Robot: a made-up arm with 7 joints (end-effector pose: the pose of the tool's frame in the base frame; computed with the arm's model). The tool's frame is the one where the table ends.
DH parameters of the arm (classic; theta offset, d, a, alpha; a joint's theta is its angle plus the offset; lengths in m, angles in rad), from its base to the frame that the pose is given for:
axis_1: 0 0.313 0 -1.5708
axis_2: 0 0 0 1.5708
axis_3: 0 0.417 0.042 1.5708
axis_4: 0 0 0.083 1.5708
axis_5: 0 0.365 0 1.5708
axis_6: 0 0 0.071 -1.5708
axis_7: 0 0.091 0 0
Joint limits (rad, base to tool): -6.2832..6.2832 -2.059..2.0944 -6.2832..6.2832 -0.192..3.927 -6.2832..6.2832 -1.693..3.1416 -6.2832..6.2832
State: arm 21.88 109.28 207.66 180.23 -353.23 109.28 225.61
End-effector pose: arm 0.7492 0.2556 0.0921 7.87 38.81 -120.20
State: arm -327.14 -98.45 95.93 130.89 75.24 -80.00 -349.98
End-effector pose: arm -0.7100 -0.2030 0.2857 12.33 -23.36 -6.77
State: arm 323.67 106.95 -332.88 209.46 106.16 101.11 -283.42
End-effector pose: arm 0.6058 -0.4835 0.3664 -39.35 34.15 25.91
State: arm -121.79 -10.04 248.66 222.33 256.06 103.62 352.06
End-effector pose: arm 0.3310 -0.0951 0.9556 -132.24 -3.03 -65.91
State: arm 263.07 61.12 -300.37 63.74 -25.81 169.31 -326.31
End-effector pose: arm 0.1989 -0.3737 0.2922 -85.26 -3.30 146.91
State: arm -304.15 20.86 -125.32 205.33 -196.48 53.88 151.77
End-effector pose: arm 0.0696 0.4772 1.0024 -85.44 51.46 55.94
